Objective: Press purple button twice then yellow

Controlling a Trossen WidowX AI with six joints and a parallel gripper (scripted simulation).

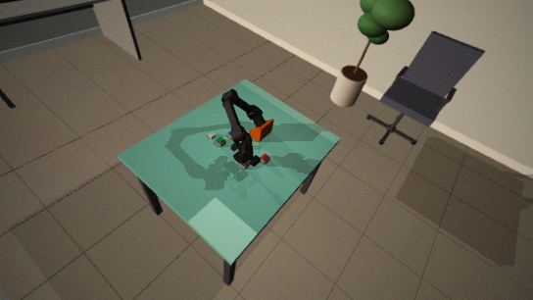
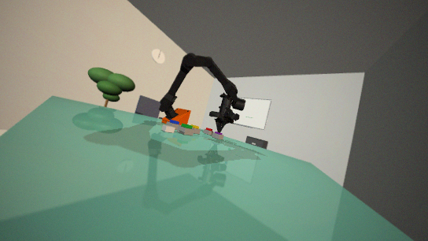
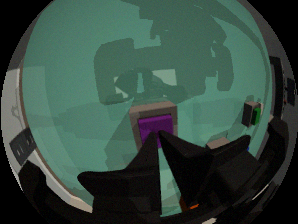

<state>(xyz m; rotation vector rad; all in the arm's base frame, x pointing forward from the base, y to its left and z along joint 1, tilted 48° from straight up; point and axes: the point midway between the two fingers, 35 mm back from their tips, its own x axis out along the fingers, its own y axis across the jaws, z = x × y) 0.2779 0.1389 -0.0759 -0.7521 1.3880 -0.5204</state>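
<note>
The purple button lies 1 cm below my gripper tip. From my gripper tip the other things lie so: yellow button 7 cm behind, 12 cm to the right; then green button 22 cm to the right; then red button 13 cm behind, 5 cm to the left.
</note>
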